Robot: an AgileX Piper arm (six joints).
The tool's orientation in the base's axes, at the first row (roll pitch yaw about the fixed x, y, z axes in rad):
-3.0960, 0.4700, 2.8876
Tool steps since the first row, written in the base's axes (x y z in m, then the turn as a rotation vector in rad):
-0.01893, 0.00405, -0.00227, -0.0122, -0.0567, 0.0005
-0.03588, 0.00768, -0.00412, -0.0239, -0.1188, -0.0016
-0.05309, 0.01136, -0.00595, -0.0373, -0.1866, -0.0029
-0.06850, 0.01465, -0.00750, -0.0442, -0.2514, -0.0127
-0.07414, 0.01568, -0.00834, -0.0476, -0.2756, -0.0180
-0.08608, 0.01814, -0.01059, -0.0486, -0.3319, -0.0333
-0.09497, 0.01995, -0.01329, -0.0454, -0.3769, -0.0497
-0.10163, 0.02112, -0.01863, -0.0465, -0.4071, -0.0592
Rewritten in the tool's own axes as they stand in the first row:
0.01827, -0.00114, -0.00669, -0.0024, -0.0579, 0.0033
0.03455, -0.00217, -0.01284, -0.0053, -0.1207, 0.0100
0.05105, -0.00322, -0.01913, -0.0083, -0.1894, 0.0161
0.06579, -0.00417, -0.02484, -0.0124, -0.2532, 0.0321
0.07127, -0.00467, -0.02666, -0.0125, -0.2772, 0.0392
0.08314, -0.00545, -0.03014, -0.0173, -0.3310, 0.0613
0.09244, -0.00601, -0.03181, -0.0227, -0.3728, 0.0844
0.10087, -0.00647, -0.03008, -0.0243, -0.4017, 0.0971

